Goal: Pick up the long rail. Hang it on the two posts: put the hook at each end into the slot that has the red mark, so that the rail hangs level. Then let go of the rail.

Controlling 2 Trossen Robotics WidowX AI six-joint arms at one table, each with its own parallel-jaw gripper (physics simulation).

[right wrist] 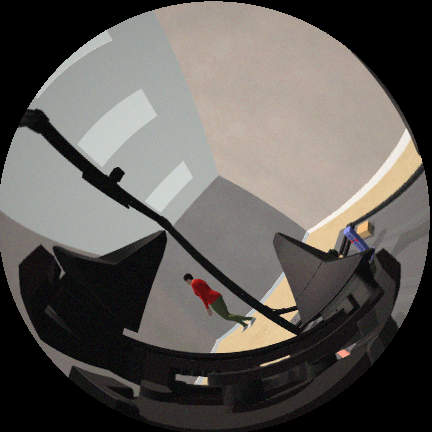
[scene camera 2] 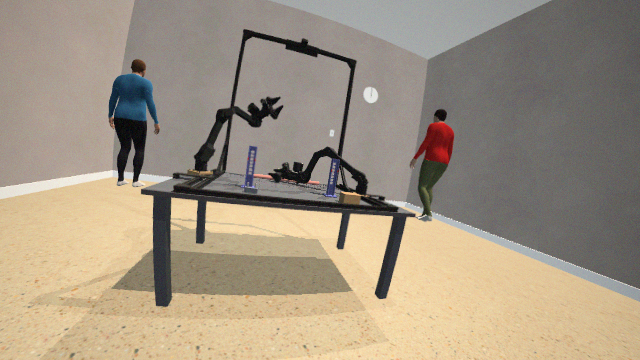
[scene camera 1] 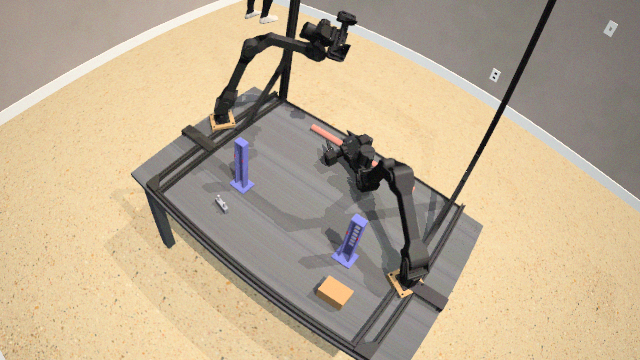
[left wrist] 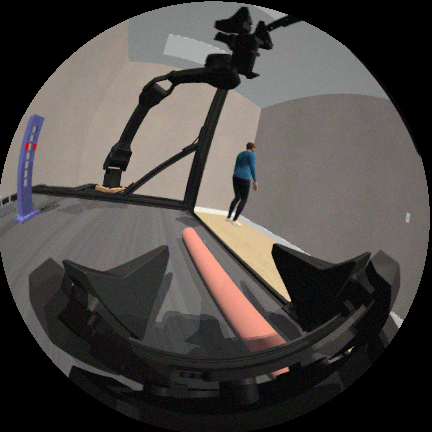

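Where they show: left gripper, fingertip midpoint: (scene camera 2: 271, 171) (scene camera 1: 336, 135) (left wrist: 221, 250); right gripper, fingertip midpoint: (right wrist: 221, 237) (scene camera 2: 281, 101) (scene camera 1: 353, 32); left arm's base, origin of the base link: (scene camera 2: 360, 194) (scene camera 1: 406, 280); right arm's base, origin of the base link: (scene camera 2: 200, 170) (scene camera 1: 221, 119) (left wrist: 111, 186).
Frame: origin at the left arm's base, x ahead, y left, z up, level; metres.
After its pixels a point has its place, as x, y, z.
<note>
The long salmon rail (scene camera 1: 326, 134) @[0.689, -0.034, -0.001] (scene camera 2: 262, 176) @[0.693, -0.027, -0.009] (left wrist: 225, 290) @[0.633, -0.064, -0.001] lies on the table near its far edge; the left arm hides part of it, and its hooks cannot be made out. A blue post (scene camera 1: 241, 165) @[0.576, 0.357, 0.062] (scene camera 2: 251, 165) @[0.565, 0.352, 0.095] (left wrist: 25, 170) stands at the picture's left, another blue post (scene camera 1: 354, 235) @[0.176, 0.133, 0.096] (scene camera 2: 332, 177) @[0.173, 0.133, 0.076] (right wrist: 357, 240) @[0.190, 0.140, 0.112] at the right; both carry red marks. My left gripper (scene camera 1: 339, 144) @[0.643, -0.051, 0.033] (scene camera 2: 278, 171) @[0.643, -0.051, 0.033] (left wrist: 221, 250) @[0.643, -0.051, 0.033] is open and empty, low over the rail, which runs below and between its fingers in the left wrist view. My right gripper (scene camera 1: 345, 35) @[0.620, -0.009, 0.525] (scene camera 2: 280, 103) @[0.620, -0.009, 0.525] (right wrist: 221, 237) @[0.620, -0.009, 0.525] is open and empty, raised high.
An orange box (scene camera 1: 335, 291) @[0.050, 0.244, 0.026] (scene camera 2: 349, 198) @[0.052, 0.274, 0.005] sits near the right post, toward the near edge. A small grey object (scene camera 1: 221, 204) @[0.482, 0.461, 0.000] (scene camera 2: 251, 190) @[0.481, 0.466, -0.012] lies in front of the left post. Dark frame bars run around the table, and tall uprights stand at its far side. Two people stand beyond the table.
</note>
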